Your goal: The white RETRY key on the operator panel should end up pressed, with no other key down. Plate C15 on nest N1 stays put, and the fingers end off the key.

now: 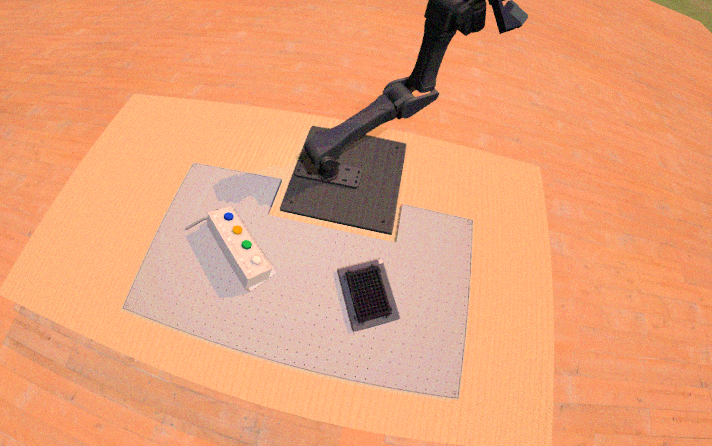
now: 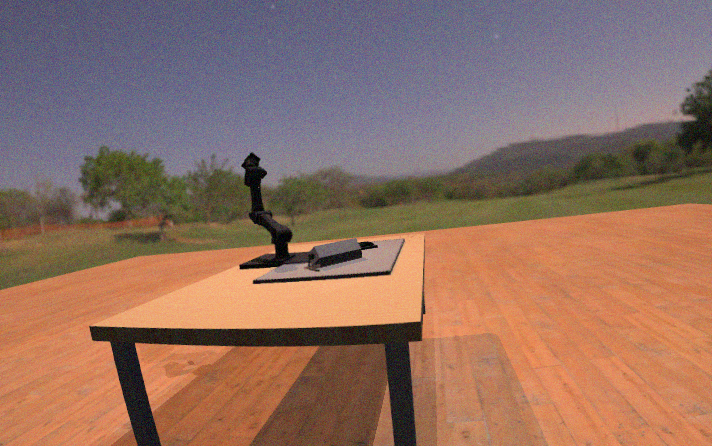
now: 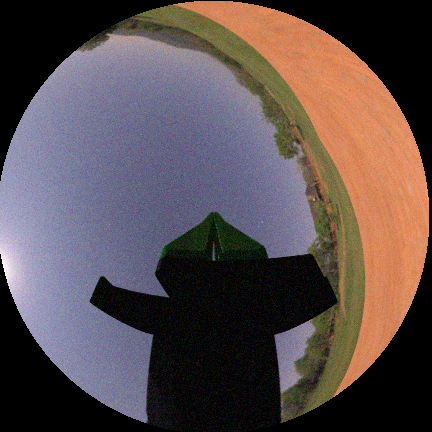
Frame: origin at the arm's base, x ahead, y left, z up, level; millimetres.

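Where they show: gripper, fingertip midpoint: (image 2: 251,157) (image 3: 213,217); arm's base, link origin: (image 1: 328,173) (image 2: 282,259).
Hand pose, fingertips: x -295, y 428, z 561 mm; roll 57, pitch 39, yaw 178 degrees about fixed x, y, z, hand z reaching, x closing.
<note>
Each offset is from my fingertips to the top centre of the thing. "*": to the spot under its first point. Level surfaces: height alone.
The operator panel {593 mm ahead, 595 mm right, 481 mm down} (image 1: 239,246) (image 2: 336,252) is a long pale box at the left of the grey mat. Its top bears a blue key {529 mm ahead, 640 mm right, 490 mm down} (image 1: 228,216), an orange key {560 mm ahead, 601 mm right, 490 mm down} (image 1: 237,230), a green key {591 mm ahead, 561 mm right, 490 mm down} (image 1: 246,244) and the white RETRY key {622 mm ahead, 522 mm right, 490 mm down} (image 1: 255,260) at the near end. Whether any key is down is too small to tell. The dark plate C15 {627 mm ahead, 236 mm right, 539 mm down} (image 1: 368,292) sits on the grey nest N1 {* 714 mm ahead, 256 mm right, 553 mm down} (image 1: 353,326), right of the panel. My gripper (image 3: 213,217) is shut and empty, its green fingertips together. It is high up, well away from panel and plate, and points at the sky.
The black arm stands on a dark base plate (image 1: 346,210) at the back of the perforated grey mat {565 mm down} (image 1: 294,336) (image 2: 378,265). The mat lies on a wooden table {578 mm down} (image 1: 504,315) (image 2: 252,309). A short cable or rod {* 553 mm ahead, 767 mm right, 559 mm down} (image 1: 195,223) sticks out from the panel's far end.
</note>
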